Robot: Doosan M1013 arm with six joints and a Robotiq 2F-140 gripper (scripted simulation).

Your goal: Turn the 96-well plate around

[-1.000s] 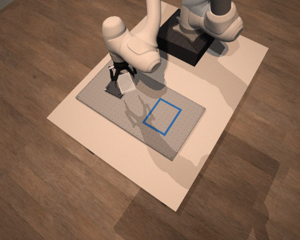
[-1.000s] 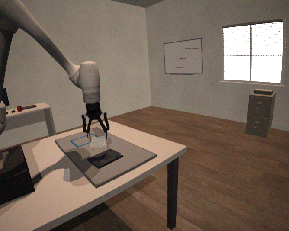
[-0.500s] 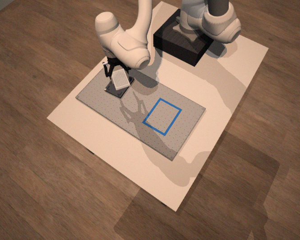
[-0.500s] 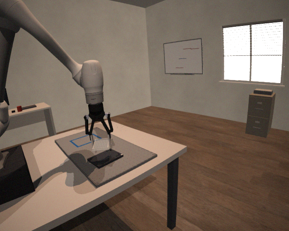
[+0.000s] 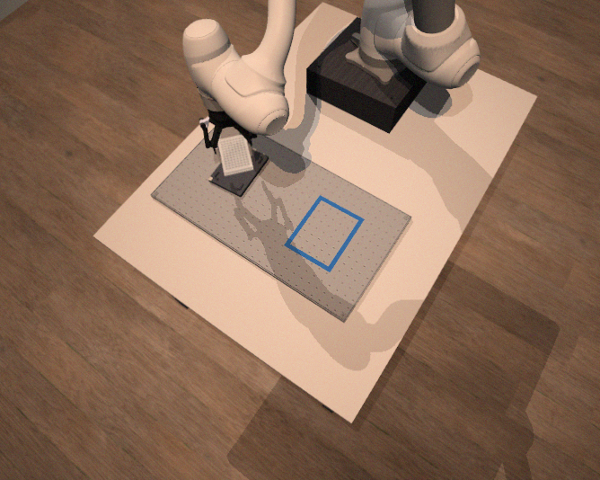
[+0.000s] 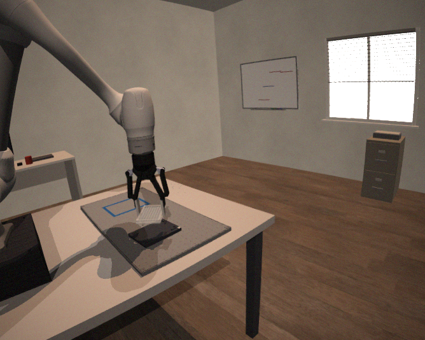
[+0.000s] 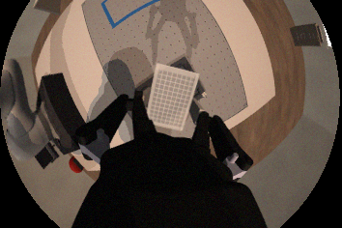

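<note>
Now: hand 20 mm above the white 96-well plate. The rest, counted from my hand: dark plate nest N1: 100 mm below.
</note>
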